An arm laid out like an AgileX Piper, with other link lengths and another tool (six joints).
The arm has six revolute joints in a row. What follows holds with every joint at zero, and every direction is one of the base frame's. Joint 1 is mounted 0.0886 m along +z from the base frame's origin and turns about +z. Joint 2 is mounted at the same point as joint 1 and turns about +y. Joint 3 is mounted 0.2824 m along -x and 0.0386 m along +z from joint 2 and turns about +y. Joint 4 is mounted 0.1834 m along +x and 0.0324 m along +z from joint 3 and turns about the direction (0.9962, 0, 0.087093). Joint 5 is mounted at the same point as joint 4 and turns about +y. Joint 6 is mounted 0.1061 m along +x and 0.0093 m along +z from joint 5 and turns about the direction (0.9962, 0, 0.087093). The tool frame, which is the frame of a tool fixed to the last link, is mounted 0.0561 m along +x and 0.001 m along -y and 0.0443 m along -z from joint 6; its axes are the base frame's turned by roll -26.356, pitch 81.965 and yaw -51.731 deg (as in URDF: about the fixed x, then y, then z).
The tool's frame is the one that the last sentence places.
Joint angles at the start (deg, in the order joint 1, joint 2, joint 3, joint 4, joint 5, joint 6):
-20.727 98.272 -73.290 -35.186 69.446 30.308
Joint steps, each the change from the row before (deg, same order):
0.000 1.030 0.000 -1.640 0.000 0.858
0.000 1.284 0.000 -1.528 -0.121 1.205
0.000 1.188 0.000 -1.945 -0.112 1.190
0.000 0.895 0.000 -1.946 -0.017 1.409
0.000 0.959 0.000 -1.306 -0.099 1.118
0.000 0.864 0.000 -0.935 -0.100 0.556
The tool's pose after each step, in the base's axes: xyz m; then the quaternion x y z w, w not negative. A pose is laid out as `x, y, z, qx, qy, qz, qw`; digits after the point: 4 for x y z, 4 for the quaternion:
0.1832, -0.1530, 0.1683, -0.2595, -0.8320, 0.4877, 0.0507
0.1851, -0.1570, 0.1645, -0.2585, -0.8262, 0.4974, 0.0566
0.1867, -0.1619, 0.1617, -0.2559, -0.8190, 0.5100, 0.0610
0.1879, -0.1664, 0.1600, -0.2562, -0.8107, 0.5226, 0.0632
0.1895, -0.1696, 0.1573, -0.2559, -0.8053, 0.5306, 0.0661
0.1908, -0.1721, 0.1546, -0.2528, -0.8023, 0.5363, 0.0694

